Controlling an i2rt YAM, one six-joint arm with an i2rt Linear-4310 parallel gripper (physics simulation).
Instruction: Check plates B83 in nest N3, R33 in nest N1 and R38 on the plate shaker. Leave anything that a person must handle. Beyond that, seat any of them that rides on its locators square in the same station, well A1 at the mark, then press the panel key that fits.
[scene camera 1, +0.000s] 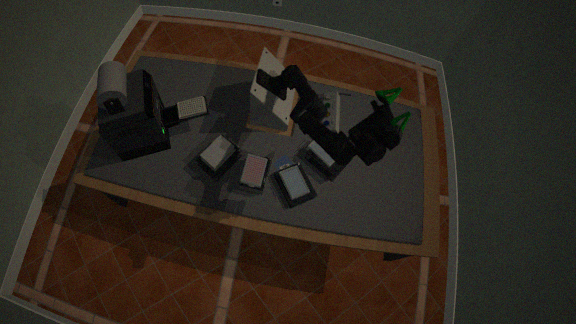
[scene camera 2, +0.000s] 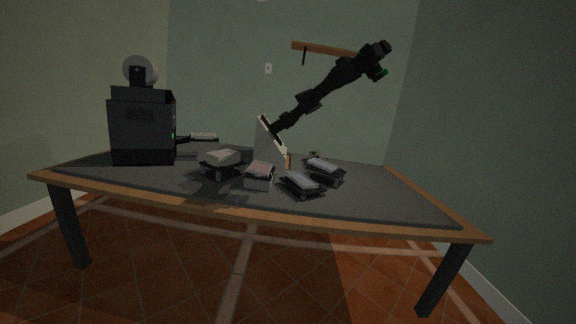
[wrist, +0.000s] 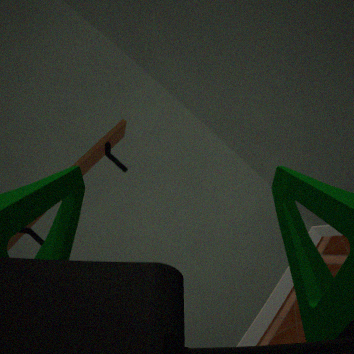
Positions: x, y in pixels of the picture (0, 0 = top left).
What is my gripper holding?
Nothing.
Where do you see my gripper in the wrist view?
178, 176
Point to my gripper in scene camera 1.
At 405, 100
